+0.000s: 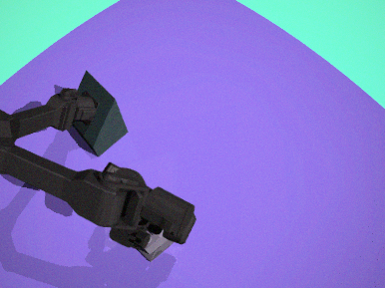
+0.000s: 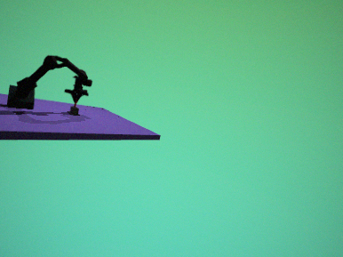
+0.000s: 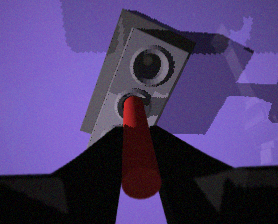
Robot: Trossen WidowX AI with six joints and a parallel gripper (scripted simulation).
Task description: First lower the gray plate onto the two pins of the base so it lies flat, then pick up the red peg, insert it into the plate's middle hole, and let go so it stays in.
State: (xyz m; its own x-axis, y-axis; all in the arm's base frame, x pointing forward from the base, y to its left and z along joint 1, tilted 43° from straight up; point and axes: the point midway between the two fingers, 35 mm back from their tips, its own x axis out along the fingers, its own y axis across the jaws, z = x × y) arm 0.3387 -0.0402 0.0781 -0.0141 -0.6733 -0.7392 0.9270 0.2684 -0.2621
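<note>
My gripper tip is now right at the red peg. From my gripper tip the other things lie so: base: 90 mm below; gray plate: 50 mm below.
</note>
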